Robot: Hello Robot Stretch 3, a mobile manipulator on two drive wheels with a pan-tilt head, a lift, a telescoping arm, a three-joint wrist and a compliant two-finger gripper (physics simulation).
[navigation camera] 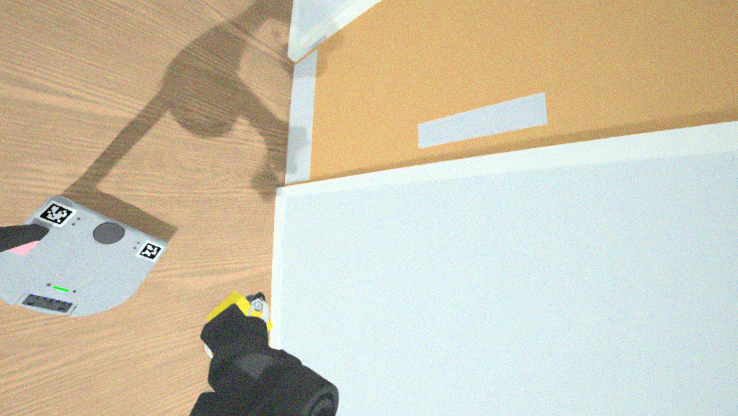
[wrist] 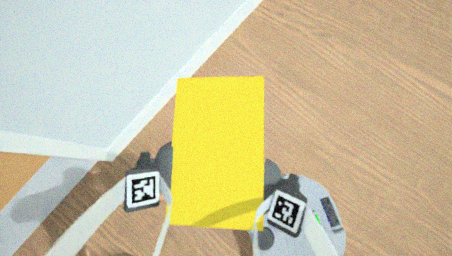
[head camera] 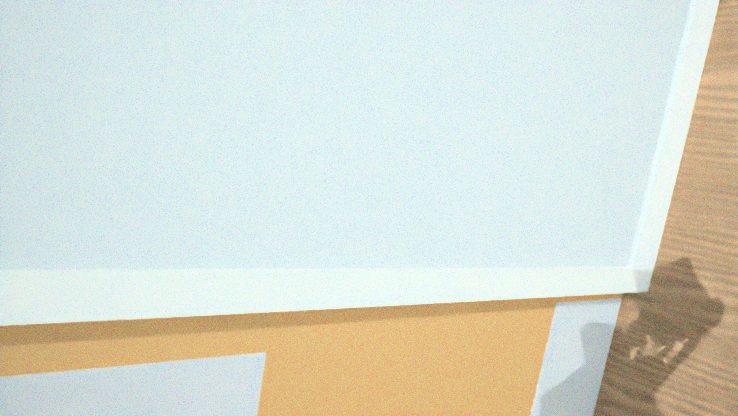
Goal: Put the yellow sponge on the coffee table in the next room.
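Note:
The yellow sponge point(navigation camera: 227, 303) point(wrist: 217, 145) is a flat rectangular block. It fills the middle of the wrist view, held off the floor. My gripper point(navigation camera: 249, 307) point(wrist: 219, 168) is shut on it, with a dark rubber fingertip against each long side. In the navigation view the sponge shows at the end of the black wrist, beside the wall's lower edge; part of it is hidden by the wrist. The coffee table does not show in these views.
A pale wall point(head camera: 330, 134) point(navigation camera: 496, 279) point(wrist: 90, 65) with white trim stands close beside the gripper. An orange surface point(head camera: 403, 356) point(navigation camera: 594, 62) adjoins its trim, with a grey strip point(navigation camera: 300, 111) along the wood floor point(navigation camera: 206, 217) point(wrist: 360, 100). My base point(navigation camera: 98, 268) point(wrist: 310, 200) shows below.

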